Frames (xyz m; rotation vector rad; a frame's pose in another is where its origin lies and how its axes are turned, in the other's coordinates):
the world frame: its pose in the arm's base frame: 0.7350 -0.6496 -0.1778 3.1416 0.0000 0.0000
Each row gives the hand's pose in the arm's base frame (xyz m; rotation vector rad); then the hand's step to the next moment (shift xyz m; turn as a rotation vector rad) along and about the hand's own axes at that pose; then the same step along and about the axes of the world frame.
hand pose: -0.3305 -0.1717 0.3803 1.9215 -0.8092 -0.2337
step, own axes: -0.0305 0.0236 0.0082 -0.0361 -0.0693 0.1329
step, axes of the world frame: -0.0374 -0.0066 -0.0107 -0.0619 0.0546 0.1302
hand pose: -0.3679 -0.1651 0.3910 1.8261 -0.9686 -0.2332
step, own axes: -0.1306 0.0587 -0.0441 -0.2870 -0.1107 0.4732
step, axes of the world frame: -0.0916 -0.1129 -0.0363 -0.3942 0.1050 0.3900
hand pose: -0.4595 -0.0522 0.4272 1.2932 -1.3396 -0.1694
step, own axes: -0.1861 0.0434 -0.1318 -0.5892 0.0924 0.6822
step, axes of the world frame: 0.0164 -0.2276 0.0426 -0.7651 -0.0696 0.4804
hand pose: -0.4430 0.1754 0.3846 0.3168 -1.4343 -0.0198
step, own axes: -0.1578 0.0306 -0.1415 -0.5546 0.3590 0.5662
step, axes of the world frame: 0.1098 -0.0900 0.1603 -0.6941 -0.3415 0.3984
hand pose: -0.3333 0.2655 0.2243 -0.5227 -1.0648 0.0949
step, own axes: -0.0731 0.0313 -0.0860 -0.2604 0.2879 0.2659
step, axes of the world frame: 0.0427 0.0273 0.1056 -0.3053 -0.2648 0.2410
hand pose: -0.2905 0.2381 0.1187 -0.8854 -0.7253 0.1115
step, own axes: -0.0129 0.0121 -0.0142 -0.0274 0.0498 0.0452
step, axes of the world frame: 0.0014 0.0065 0.0217 -0.0389 -0.0519 0.0326
